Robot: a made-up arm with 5 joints. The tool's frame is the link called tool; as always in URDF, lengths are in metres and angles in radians. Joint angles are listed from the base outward. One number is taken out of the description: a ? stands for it. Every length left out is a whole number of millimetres.
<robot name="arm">
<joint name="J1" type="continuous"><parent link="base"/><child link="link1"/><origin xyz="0.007 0.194 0.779" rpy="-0.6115 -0.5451 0.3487"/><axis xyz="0 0 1"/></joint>
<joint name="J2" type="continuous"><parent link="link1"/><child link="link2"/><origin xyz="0.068 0.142 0" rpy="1.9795 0.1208 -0.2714"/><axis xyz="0 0 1"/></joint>
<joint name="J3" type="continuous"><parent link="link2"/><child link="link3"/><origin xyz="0.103 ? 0" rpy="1.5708 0 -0.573"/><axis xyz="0 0 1"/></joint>
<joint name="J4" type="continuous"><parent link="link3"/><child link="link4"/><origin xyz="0.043 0.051 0" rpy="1.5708 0 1.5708"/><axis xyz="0 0 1"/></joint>
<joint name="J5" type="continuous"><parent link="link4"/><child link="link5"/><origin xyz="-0.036 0.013 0" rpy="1.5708 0 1.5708"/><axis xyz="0 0 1"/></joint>
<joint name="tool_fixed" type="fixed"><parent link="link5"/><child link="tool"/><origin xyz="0.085 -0.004 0" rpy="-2.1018 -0.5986 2.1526"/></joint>
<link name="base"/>
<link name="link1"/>
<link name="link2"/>
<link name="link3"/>
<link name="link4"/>
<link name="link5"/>
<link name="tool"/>
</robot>
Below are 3 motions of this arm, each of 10 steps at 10 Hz.
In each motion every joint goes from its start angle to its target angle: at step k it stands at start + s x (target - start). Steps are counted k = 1, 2, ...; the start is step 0. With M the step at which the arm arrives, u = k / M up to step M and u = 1 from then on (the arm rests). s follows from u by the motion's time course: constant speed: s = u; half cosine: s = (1 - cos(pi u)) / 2; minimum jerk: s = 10 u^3 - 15 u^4 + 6 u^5.
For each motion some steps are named. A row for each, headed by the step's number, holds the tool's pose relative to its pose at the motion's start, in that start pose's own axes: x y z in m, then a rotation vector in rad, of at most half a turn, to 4 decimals.
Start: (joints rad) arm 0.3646 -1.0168 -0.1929 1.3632 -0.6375
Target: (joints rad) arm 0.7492 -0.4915 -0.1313 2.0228 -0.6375
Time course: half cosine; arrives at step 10
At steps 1, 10:
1: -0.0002 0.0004 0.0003 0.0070 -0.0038 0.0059
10: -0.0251 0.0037 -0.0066 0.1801 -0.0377 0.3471

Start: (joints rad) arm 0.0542 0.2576 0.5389 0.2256 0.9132
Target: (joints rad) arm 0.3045 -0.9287 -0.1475 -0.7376 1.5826
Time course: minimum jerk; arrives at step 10
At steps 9, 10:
9: -0.1023 -0.2624 0.0312 0.7323 0.5845 1.3727
10: -0.1019 -0.2650 0.0325 0.7404 0.5971 1.3764

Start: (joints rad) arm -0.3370 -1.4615 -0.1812 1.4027 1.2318
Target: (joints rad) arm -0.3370 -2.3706 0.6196 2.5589 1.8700
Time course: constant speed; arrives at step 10
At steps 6, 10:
6: 0.1511 -0.0535 -0.0113 -0.0576 -0.8106 -0.9228
10: 0.2184 -0.1113 0.0586 0.1276 -1.4390 -1.3383

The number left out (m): -0.05
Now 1 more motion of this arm.
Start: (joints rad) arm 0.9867 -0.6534 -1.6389 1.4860 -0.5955
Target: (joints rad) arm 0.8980 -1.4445 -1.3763 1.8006 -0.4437
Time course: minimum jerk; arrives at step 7
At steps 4, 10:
4: 0.0182 -0.0223 0.0106 0.7047 0.1370 0.1089
10: 0.0337 -0.0387 0.0119 1.1027 0.2655 0.1391

